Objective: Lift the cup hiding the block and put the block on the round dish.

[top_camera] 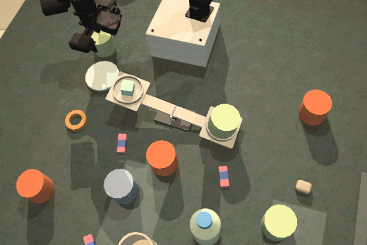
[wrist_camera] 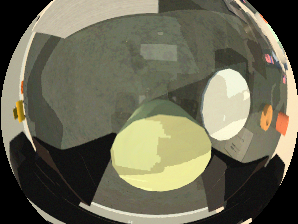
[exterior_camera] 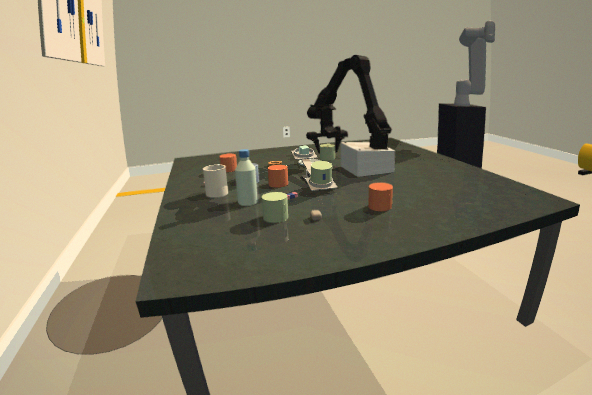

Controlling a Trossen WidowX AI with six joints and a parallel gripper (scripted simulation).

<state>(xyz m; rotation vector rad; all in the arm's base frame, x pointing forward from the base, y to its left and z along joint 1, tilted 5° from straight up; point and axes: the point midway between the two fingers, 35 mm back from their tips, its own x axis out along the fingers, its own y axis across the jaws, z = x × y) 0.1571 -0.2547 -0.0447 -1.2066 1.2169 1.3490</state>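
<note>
The teal block is 140 mm ahead of my gripper tip, 190 mm to the left of it and 60 mm above it. The rest, counted from my gripper tip: beige lump (170 mm ahead, 680 mm to the left, 20 mm below); then round white dish (90 mm ahead, 50 mm to the left, 30 mm below); then grey-blue cup (370 mm ahead, 300 mm to the left, 10 mm above).
</note>
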